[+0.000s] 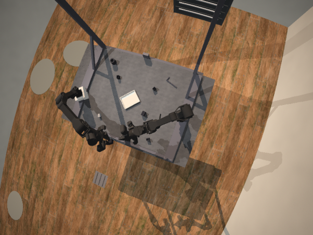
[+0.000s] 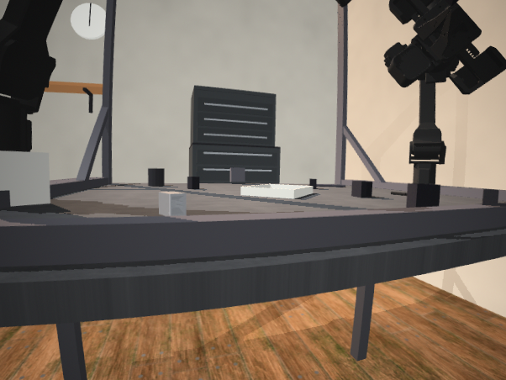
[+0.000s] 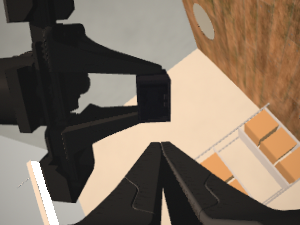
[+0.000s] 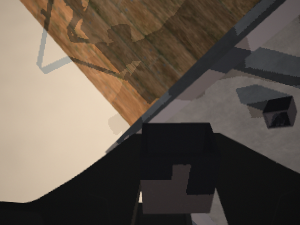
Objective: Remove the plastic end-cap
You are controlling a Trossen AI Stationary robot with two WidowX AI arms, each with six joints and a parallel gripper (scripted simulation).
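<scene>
Now: the black plastic end-cap 2 cm to the left of my right hand and 2 cm below it. Also, from my right hand: pale metal parts tray 33 cm behind, 25 cm below, 2 cm to the left.
</scene>
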